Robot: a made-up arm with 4 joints.
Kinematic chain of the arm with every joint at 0, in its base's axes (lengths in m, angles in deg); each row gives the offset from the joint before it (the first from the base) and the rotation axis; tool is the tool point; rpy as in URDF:
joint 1: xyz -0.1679 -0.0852 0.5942 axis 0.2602 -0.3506 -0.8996
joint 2: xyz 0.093 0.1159 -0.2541 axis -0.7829 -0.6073 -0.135
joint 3: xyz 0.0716 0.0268 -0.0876 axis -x
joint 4: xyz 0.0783 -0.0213 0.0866 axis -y
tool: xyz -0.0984 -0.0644 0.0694 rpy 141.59 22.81 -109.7
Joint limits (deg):
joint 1: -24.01..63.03
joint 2: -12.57..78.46
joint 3: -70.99..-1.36
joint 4: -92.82..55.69
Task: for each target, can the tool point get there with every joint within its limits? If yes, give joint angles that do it. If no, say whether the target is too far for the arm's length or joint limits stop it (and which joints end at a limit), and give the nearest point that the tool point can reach.
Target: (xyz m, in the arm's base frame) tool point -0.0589 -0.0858 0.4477
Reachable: yes | joints 15.22 62.63 -39.40 6.41
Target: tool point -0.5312 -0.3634 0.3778
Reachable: no: joint limits stop it (at a limit: joint 1, joint 3) | nearest point -0.0881 -0.2643 0.4792 | short by 0.465 m
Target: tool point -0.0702 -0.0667 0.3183
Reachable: yes | joints -13.91 18.32 -29.20 29.17
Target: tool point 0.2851 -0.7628 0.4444
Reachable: no: too far | nearest point 0.0615 -0.3828 0.3569 | short by 0.450 m
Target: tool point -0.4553 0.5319 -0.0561
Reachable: no: too far | nearest point -0.1557 -0.0082 0.1584 | short by 0.654 m
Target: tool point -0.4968 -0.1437 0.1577
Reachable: no: joint limits stop it (at a limit: joint 1, joint 2, joint 3) | nearest point -0.1510 -0.0301 0.1652 | short by 0.364 m
